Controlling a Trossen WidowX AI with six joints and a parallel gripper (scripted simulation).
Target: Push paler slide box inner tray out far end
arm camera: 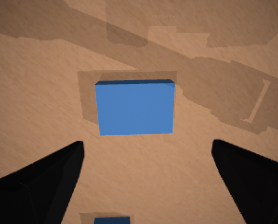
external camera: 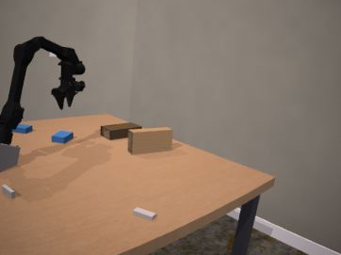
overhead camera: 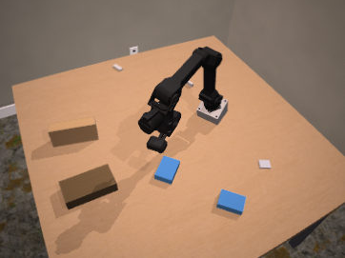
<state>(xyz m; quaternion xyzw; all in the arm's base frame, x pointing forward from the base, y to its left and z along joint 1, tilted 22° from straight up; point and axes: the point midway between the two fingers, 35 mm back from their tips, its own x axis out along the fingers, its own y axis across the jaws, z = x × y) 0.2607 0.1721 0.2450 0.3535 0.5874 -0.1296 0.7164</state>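
Right now the blue block is 1 cm behind my hand, 2 cm to the left of it and 18 cm below it.
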